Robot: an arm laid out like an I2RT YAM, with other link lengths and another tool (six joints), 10 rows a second.
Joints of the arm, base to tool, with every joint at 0 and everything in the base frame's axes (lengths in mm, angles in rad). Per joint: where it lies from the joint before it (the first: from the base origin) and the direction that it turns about. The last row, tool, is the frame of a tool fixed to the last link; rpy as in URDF.
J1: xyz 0 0 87.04 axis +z
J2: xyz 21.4 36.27 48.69 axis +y
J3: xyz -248.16 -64.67 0 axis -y
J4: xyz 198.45 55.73 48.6 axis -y
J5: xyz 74 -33.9 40.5 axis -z
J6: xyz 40.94 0 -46.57 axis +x
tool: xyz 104 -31 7 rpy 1.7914 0.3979 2.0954
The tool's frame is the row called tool.
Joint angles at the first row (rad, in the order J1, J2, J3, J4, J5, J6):
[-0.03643 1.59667 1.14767 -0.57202 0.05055 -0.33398]
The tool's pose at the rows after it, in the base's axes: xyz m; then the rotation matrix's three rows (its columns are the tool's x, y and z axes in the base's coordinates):
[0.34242 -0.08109 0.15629], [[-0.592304 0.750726 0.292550], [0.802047 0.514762 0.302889], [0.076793 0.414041 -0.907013]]
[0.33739 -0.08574 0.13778], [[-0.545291 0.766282 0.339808], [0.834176 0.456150 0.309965], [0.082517 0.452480 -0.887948]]
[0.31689 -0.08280 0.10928], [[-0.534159 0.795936 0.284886], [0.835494 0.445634 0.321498], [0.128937 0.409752 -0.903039]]
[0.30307 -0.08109 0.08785], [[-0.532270 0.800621 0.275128], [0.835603 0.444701 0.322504], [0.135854 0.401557 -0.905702]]
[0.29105 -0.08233 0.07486], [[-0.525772 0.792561 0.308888], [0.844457 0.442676 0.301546], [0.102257 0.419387 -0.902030]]
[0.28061 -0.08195 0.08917], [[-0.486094 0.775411 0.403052], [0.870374 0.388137 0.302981], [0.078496 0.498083 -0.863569]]
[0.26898 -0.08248 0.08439], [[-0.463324 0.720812 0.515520], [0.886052 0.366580 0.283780], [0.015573 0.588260 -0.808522]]
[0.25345 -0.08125 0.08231], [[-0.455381 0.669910 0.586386], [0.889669 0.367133 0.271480], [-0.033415 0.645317 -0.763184]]
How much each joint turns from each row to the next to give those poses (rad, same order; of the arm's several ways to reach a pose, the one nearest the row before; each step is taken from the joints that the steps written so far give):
[-0.07784 -0.00151 -0.03051 0.05150 -0.01031 0.14571]
[-0.01371 -0.00345 -0.10986 0.13236 -0.00152 0.05724]
[0.00002 -0.00074 -0.10950 0.04390 -0.00266 0.00802]
[-0.00004 -0.00230 -0.11555 0.10220 0.00036 0.00035]
[0.00001 -0.02100 -0.12709 0.14118 0.01908 0.00307]
[0.00003 -0.11406 -0.07092 0.03698 0.00231 0.06563]
[0.00036 -0.05763 -0.18121 0.24411 0.01295 0.03203]
[-0.00001 -0.06404 -0.15144 0.17476 0.00496 0.00647]

